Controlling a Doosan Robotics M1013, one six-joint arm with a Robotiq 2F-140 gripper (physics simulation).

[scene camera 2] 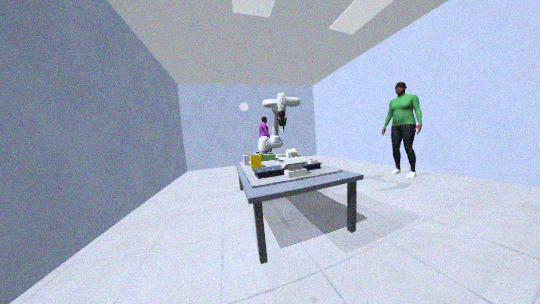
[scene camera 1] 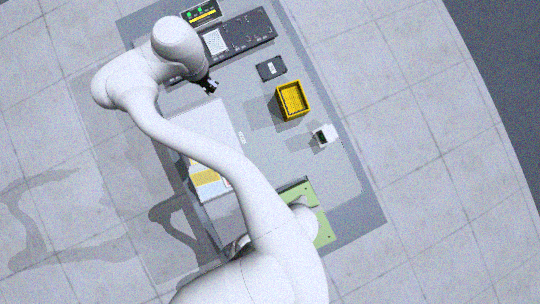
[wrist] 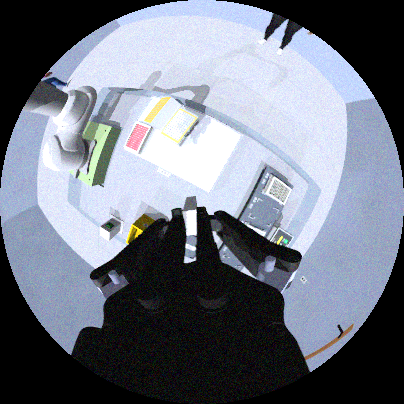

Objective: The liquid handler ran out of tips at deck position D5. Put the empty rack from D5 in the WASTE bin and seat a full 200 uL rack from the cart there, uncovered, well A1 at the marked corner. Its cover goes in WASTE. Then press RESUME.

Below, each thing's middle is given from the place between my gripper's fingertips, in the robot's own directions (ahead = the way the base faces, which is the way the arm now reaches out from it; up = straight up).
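Labels:
As for the white cart tray [scene camera 1: 211, 119], my gripper is 330 mm above it, and it is also 140 mm to the right of the tray and 150 mm past it.

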